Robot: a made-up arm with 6 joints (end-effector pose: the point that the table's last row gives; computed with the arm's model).
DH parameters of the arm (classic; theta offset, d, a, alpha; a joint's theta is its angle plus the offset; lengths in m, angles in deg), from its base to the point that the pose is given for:
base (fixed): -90 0.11 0 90
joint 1: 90 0.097 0.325 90
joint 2: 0 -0.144 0.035 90
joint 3: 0 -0.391 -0.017 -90
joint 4: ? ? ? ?
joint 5: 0 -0.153 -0.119 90
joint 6: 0 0.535 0.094 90
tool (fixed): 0 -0.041 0 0
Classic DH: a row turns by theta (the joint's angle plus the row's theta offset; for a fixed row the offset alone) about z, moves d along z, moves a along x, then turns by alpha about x.
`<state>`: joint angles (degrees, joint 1 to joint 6).
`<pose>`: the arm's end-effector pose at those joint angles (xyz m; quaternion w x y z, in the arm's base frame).
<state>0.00 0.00 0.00 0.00 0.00 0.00</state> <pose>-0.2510 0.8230 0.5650 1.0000 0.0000 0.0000 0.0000</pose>
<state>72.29 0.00 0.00 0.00 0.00 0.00</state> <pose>-0.2510 0.6838 -0.5356 0.8075 -0.5898 0.0000 0.0000</pose>
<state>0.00 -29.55 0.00 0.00 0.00 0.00</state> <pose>-0.1669 0.8230 0.6240 0.9669 0.0000 0.2550 0.0000</pose>
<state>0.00 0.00 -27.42 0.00 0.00 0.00</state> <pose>-0.2510 0.7905 0.2416 0.9715 -0.2370 0.0000 0.0000</pose>
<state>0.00 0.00 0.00 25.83 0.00 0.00</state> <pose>-0.3235 0.8230 0.6571 0.9747 0.0000 -0.2235 0.0000</pose>
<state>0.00 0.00 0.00 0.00 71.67 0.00</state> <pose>0.2740 0.4800 0.5650 0.8107 0.0000 0.0000 -0.5855</pose>
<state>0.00 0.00 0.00 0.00 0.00 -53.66</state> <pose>-0.2563 0.8230 0.6574 0.8923 0.0000 -0.4513 0.0000</pose>
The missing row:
joint 4: -90 -0.144 0.262 90
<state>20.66 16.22 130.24 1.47 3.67 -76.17</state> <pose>-0.3629 -0.1985 0.9068 0.4415 0.7053 -0.3673 -0.4157</pose>
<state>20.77 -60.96 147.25 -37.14 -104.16 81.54</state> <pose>-0.5039 0.4067 0.7158 0.6914 0.4308 -0.1900 0.5479</pose>
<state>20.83 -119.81 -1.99 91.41 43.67 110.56</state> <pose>0.5648 0.9472 0.2866 0.3644 0.1710 0.8125 -0.4217</pose>
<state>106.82 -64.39 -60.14 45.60 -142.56 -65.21</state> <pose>-0.0196 0.9246 -0.2661 0.4794 0.2631 0.8144 0.1944</pose>
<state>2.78 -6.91 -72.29 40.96 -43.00 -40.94</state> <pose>-0.7472 0.3418 0.0461 0.5738 -0.3883 -0.2250 0.6851</pose>
